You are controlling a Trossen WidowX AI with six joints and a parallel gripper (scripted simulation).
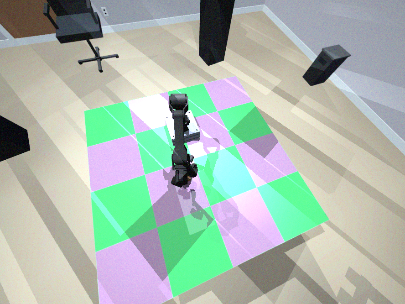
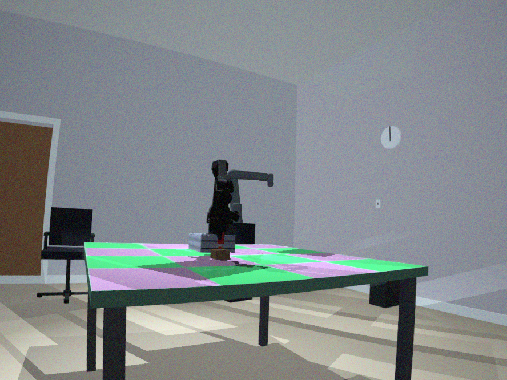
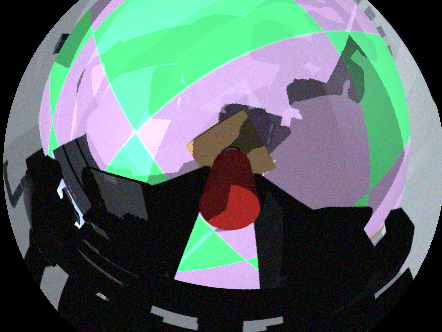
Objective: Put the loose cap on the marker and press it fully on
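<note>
My gripper tip is 60 mm above the tan holder block. The rest, counted from my gripper tip: red cap (10 mm above).
</note>
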